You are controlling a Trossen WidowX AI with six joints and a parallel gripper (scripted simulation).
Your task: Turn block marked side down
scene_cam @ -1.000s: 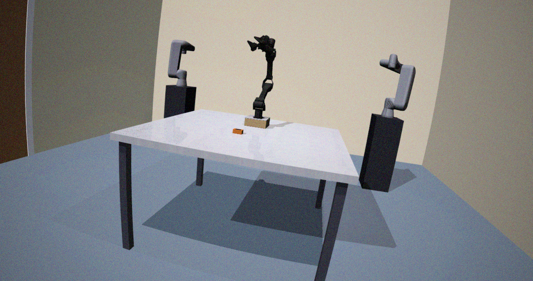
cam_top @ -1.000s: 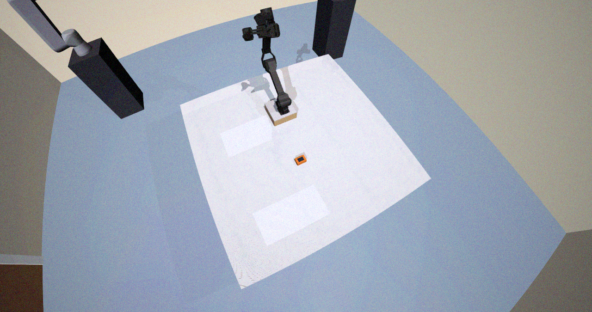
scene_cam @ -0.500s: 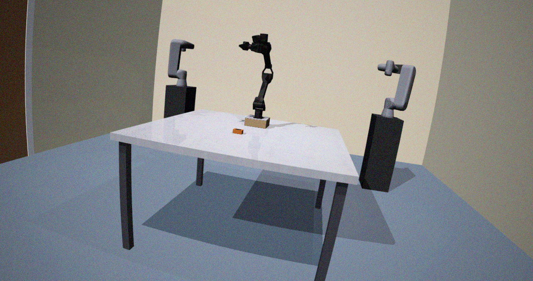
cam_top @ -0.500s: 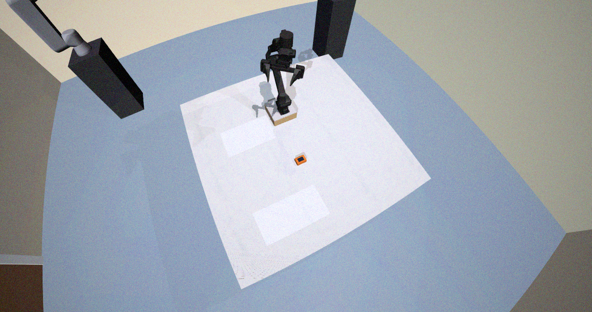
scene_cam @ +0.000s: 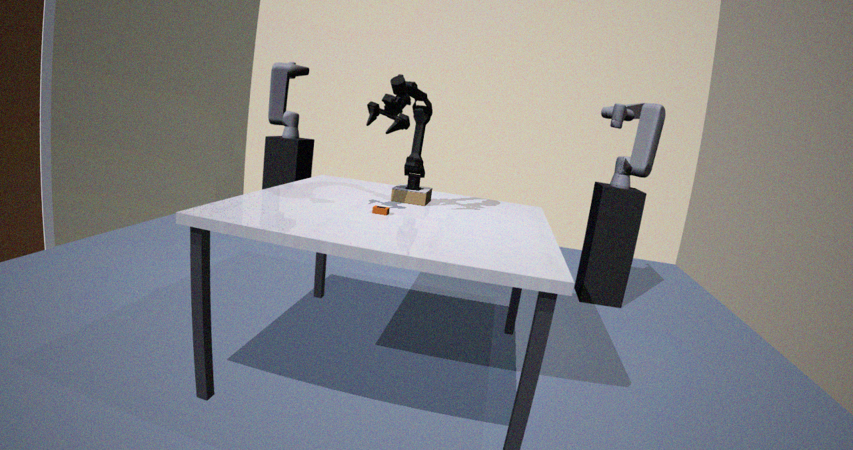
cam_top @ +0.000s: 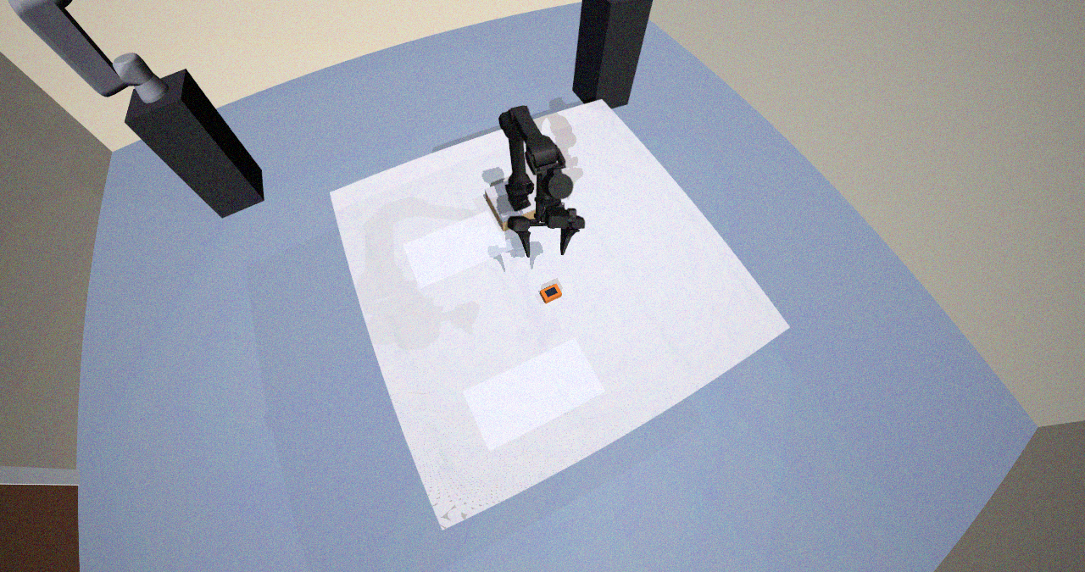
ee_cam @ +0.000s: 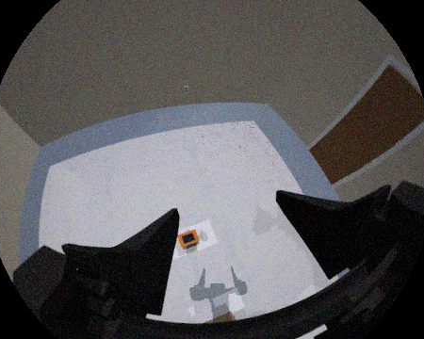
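Now: the block 30 mm behind my gripper tip, 50 mm to the left of it and 310 mm below it.
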